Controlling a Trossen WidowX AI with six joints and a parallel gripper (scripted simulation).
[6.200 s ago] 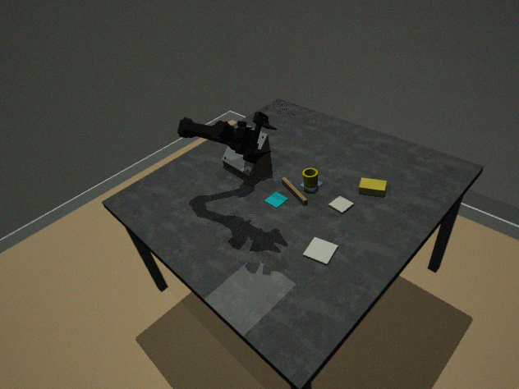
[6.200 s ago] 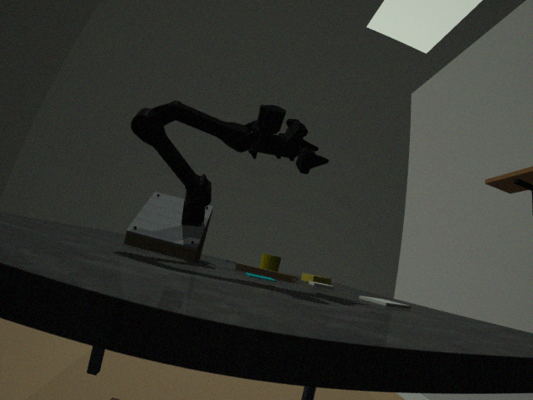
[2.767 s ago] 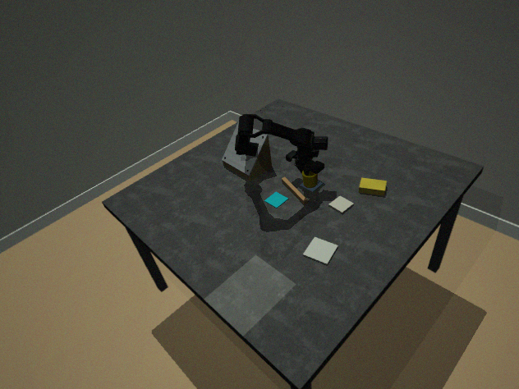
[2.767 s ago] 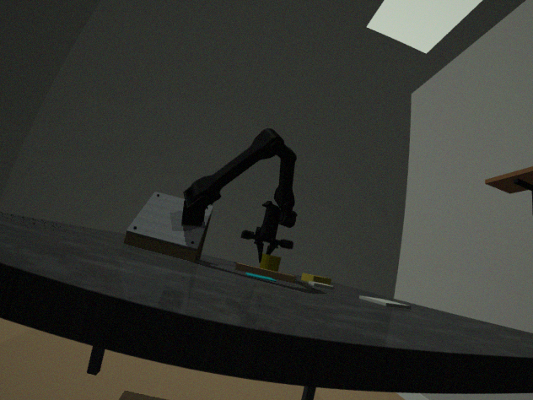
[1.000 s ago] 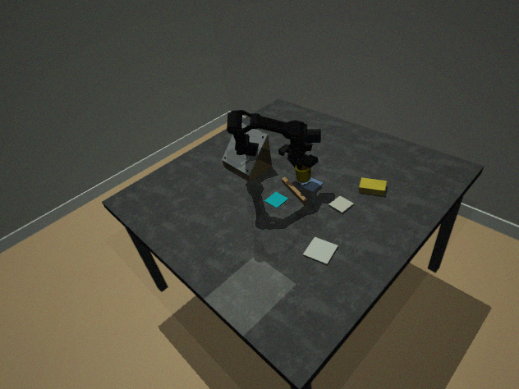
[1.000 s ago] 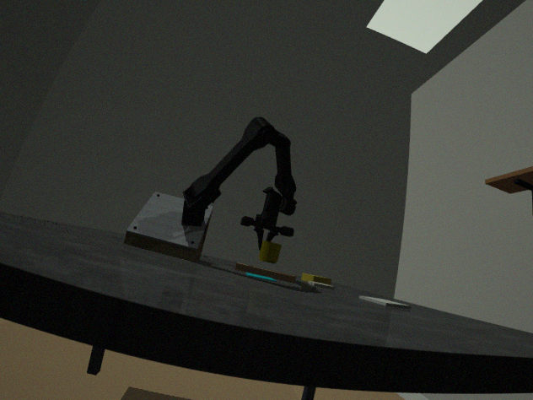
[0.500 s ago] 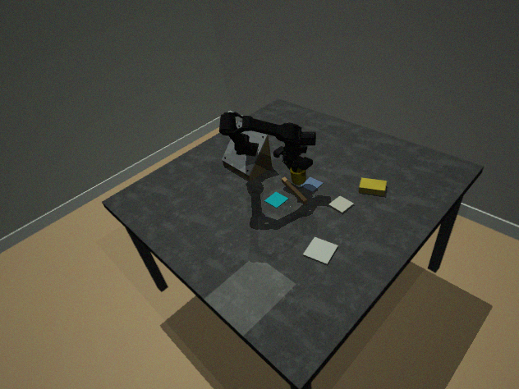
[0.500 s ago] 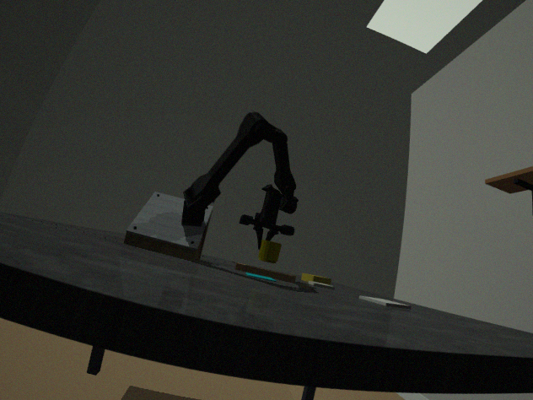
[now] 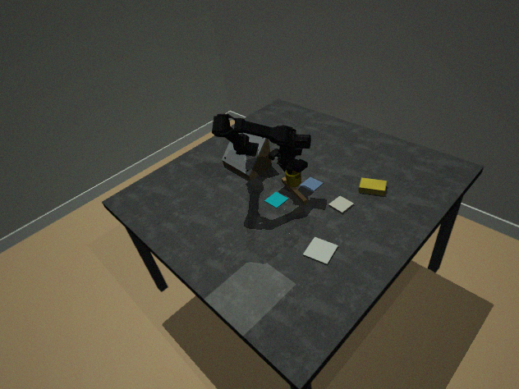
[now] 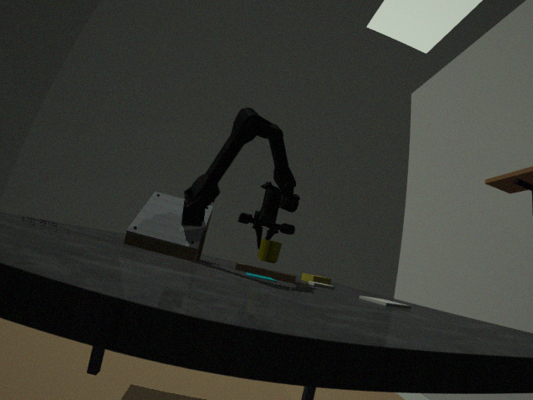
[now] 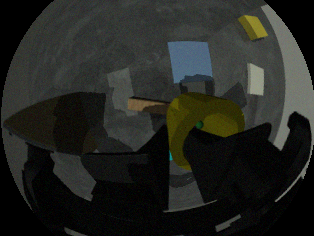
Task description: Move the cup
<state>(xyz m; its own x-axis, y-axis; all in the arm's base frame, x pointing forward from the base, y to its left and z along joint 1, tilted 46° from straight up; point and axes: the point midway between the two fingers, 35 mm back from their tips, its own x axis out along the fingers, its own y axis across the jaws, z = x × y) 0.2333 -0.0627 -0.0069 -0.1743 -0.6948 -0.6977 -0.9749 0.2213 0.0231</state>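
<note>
My gripper tip is now 10 mm past the cyan pad, 100 mm to the left of it and 90 mm above it. Round my gripper tip: pale blue pad 70 mm ahead, 80 mm to the left, 90 mm below; then yellow cup 20 mm ahead, 10 mm to the right; then wooden stick 30 mm ahead, 10 mm to the right, 80 mm below.
</note>
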